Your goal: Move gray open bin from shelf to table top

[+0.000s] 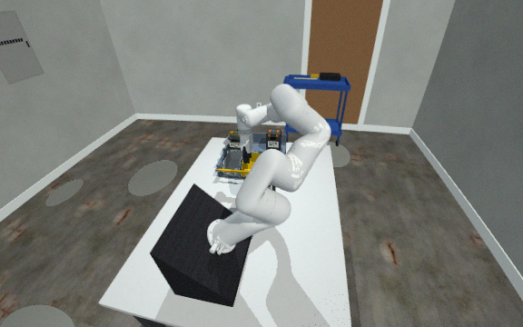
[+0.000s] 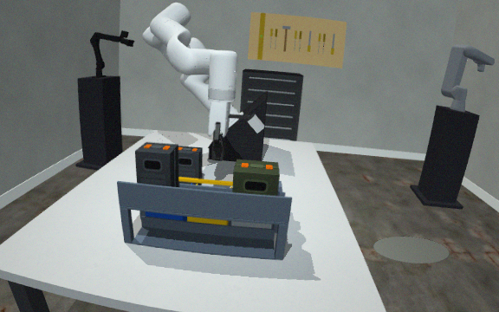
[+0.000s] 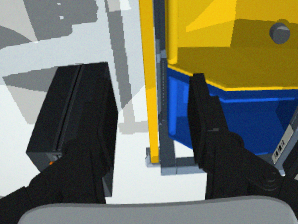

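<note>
Right now my hand is 100 mm above the yellow bar. Round my hand: blue bin 120 mm ahead, 100 mm to the right, 120 mm below; then gray open bin 90 mm ahead, 120 mm to the left, 120 mm below; then yellow bin 100 mm ahead, 10 mm to the left, 120 mm below.
</note>
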